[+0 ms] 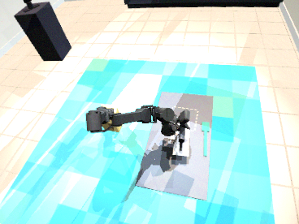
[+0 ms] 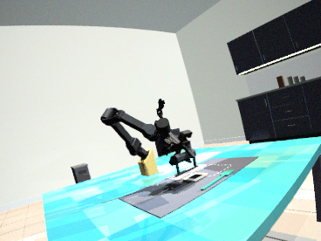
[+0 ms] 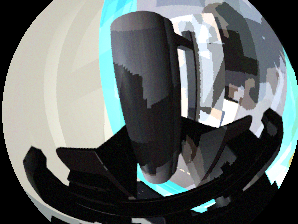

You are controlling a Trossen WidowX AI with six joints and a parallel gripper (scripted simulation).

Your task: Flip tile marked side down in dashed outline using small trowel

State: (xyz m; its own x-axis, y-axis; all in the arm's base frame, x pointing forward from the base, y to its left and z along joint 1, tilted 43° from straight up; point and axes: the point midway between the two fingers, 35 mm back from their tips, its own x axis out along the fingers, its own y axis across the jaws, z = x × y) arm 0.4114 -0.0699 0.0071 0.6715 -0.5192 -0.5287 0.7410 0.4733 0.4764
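The white tile is 9 cm below my gripper tip, 4 cm to the left of it and 4 cm behind it. Round my gripper tip: grey mat: 12 cm below, 4 cm behind, 3 cm to the left; then teal tool: 10 cm ahead, 9 cm below, 4 cm to the left.
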